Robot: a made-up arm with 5 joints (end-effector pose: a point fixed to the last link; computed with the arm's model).
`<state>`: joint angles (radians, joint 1 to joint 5).
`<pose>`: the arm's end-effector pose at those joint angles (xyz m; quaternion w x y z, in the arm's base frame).
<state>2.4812 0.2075 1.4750 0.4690 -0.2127</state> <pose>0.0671 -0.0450 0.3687 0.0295 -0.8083 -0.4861 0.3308</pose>
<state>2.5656 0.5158 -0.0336 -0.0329 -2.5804</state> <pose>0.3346 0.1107 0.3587 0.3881 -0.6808 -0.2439 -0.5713</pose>
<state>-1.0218 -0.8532 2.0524 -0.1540 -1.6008</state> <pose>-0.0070 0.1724 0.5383 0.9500 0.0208 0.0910 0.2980</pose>
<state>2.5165 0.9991 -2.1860 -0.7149 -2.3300</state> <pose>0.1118 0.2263 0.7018 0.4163 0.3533 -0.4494 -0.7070</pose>
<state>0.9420 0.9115 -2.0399 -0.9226 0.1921</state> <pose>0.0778 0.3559 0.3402 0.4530 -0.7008 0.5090 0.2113</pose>
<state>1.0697 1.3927 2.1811 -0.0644 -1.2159</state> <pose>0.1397 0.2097 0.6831 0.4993 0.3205 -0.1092 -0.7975</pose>
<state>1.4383 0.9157 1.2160 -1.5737 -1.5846</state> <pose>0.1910 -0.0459 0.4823 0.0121 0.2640 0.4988 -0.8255</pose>
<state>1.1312 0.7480 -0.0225 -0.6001 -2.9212</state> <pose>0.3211 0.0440 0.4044 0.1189 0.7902 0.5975 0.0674</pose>
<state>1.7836 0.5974 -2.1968 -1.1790 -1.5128</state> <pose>0.0595 0.3433 0.5885 0.2346 -0.4744 0.6562 0.5379</pose>
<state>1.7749 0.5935 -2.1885 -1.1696 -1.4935</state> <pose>0.0610 0.3456 0.5856 0.2392 -0.4747 0.6588 0.5324</pose>
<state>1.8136 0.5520 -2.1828 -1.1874 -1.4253</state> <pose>0.0583 0.3398 0.5909 0.3037 -0.4826 0.6278 0.5298</pose>
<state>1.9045 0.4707 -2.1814 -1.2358 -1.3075</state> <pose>0.0516 0.3250 0.6029 0.4286 -0.4874 0.5539 0.5214</pose>
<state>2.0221 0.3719 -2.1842 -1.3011 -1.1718</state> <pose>0.0441 0.3059 0.6152 0.5721 -0.4722 0.4519 0.4954</pose>
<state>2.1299 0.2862 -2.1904 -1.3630 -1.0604</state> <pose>0.0387 0.2890 0.6238 0.6854 -0.4406 0.3561 0.4576</pose>
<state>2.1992 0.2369 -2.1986 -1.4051 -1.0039</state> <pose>0.0354 0.2780 0.6285 0.7451 -0.4137 0.2973 0.4305</pose>
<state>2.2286 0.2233 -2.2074 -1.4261 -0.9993</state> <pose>0.0331 0.2725 0.6306 0.7619 -0.4030 0.2771 0.4246</pose>
